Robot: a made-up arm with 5 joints.
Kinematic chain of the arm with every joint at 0, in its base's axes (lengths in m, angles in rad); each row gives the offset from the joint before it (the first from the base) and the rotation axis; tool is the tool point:
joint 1: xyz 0 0 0.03 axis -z
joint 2: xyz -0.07 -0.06 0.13 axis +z
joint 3: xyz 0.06 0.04 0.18 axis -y
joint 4: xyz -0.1 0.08 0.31 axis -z
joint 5: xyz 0 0.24 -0.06 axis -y
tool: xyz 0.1 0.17 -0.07
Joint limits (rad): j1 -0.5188..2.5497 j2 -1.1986..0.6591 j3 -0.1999..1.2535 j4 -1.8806..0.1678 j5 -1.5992..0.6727
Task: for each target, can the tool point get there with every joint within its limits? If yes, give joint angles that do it. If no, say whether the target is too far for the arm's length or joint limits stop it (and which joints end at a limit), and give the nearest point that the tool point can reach.
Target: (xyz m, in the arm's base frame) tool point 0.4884 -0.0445 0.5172
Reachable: yes | joints 1.8085 -0.5177 0.0023 -0.8152 -0.0208
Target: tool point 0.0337 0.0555 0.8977
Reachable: no: joint limits stop it (at a limit: joint 2, joint 3, joint 4, joint 5) | nearest point 0.1953 0.3217 0.6972 | short by 0.370 m
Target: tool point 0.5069 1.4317 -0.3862
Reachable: no: too far | nearest point 0.1990 0.5620 0.0678 | short by 1.028 m
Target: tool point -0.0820 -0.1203 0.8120
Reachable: no: joint limits stop it (at a limit: joint 1, joint 4, joint 5) | nearest point -0.2048 -0.3612 0.6112 | short by 0.337 m
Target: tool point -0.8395 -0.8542 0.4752
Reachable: no: too far | nearest point -0.4742 -0.4416 0.4099 | short by 0.555 m
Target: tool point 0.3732 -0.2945 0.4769
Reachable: yes | joints 1.7503 -0.8732 0.2575 -0.4878 0.1281
